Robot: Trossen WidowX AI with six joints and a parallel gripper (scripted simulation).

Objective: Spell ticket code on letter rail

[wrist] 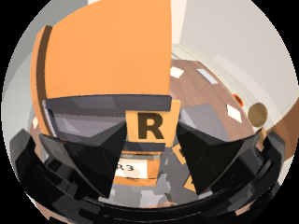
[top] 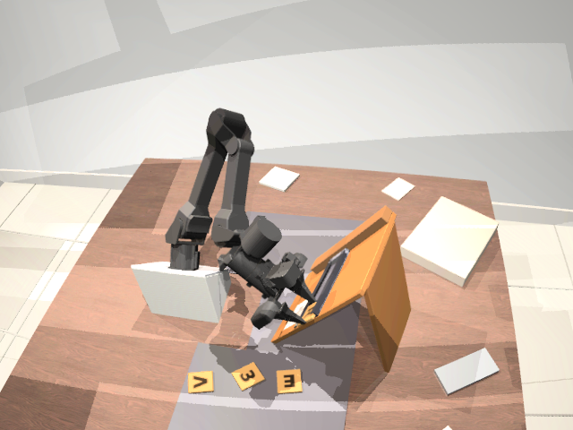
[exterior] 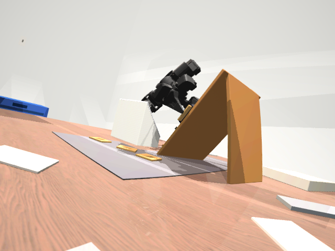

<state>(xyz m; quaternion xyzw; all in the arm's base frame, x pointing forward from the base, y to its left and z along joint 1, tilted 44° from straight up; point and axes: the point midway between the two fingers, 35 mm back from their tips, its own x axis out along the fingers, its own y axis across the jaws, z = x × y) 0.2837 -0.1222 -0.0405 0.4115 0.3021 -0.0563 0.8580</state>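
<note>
Now: gripper tip 80 mm above the white ticket, 60 mm to the right of it and 30 mm past it. From my gripper tip the other things lie so: letter tile: right at my gripper tip; then thick white slab: 410 mm ahead, 370 mm to the left, 140 mm below; then grey mat: 150 mm below, 110 mm behind, 100 mm to the left.
</note>
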